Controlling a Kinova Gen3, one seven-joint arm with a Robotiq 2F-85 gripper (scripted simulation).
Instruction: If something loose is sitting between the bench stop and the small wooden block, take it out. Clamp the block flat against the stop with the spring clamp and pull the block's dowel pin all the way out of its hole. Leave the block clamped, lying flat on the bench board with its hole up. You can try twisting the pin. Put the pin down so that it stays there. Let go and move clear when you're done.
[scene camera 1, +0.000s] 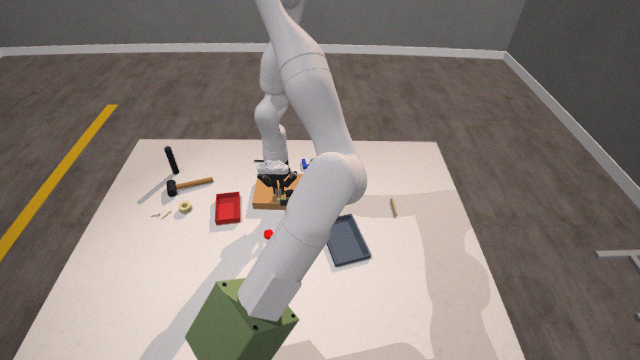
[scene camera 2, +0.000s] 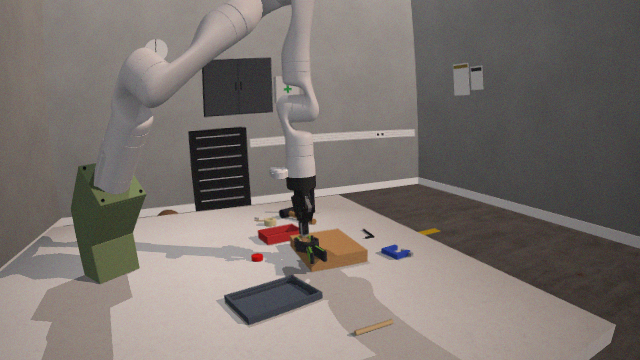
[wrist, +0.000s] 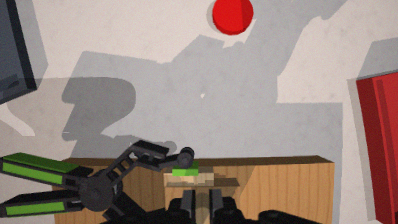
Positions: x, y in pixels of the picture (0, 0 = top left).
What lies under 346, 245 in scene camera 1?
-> A grey tray.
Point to a red tray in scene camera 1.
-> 226, 210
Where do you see my gripper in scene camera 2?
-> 304, 235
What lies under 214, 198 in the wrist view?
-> My gripper.
